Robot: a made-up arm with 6 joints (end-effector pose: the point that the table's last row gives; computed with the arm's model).
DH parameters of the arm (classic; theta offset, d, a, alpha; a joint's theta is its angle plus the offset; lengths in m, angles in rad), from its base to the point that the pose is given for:
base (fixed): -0.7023 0 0.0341 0
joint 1: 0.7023 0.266 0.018 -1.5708
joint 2: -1.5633 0 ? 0
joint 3: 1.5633 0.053 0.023 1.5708
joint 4: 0 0.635 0.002 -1.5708
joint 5: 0 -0.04 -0.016 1.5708
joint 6: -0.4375 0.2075 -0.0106 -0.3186
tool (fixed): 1.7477 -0.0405 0 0
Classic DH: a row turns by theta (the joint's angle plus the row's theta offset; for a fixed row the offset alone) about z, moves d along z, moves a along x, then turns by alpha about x.
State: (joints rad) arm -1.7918 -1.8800 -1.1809 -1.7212 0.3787 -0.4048
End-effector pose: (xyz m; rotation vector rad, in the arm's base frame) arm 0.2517 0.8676 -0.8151 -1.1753 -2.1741 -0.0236
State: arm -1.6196 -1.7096 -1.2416 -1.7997 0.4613 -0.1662
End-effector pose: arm 0.0919 1.0057 -0.6485 -1.1061 -2.1258 0.0309
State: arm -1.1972 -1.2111 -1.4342 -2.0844 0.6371 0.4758
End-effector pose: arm -0.3948 1.0734 -0.1200 -0.9315 -2.1360 0.2653
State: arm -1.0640 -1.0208 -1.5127 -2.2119 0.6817 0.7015
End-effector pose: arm -0.5253 0.9982 0.0769 -0.8764 -2.1881 0.3184
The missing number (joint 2, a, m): 0.935
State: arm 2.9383 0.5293 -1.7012 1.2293 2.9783 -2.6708
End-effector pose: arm -0.0750 -0.0800 1.3072 -0.6019 -1.5131 0.3178
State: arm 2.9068 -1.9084 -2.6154 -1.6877 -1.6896 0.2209
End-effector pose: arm 0.2562 -0.3034 -0.1393 1.6790 1.2886 -0.9510
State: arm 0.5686 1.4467 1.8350 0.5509 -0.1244 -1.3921
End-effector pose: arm 0.7265 0.4341 -0.4171 0.1308 -2.8236 0.2069
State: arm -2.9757 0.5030 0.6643 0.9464 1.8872 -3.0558
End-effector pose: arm -1.0003 -0.3630 1.1785 1.2673 2.4452 -0.8401
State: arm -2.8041 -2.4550 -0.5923 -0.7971 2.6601 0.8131
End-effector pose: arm 0.6478 0.2564 -0.9405 -0.3546 0.4502 0.0314
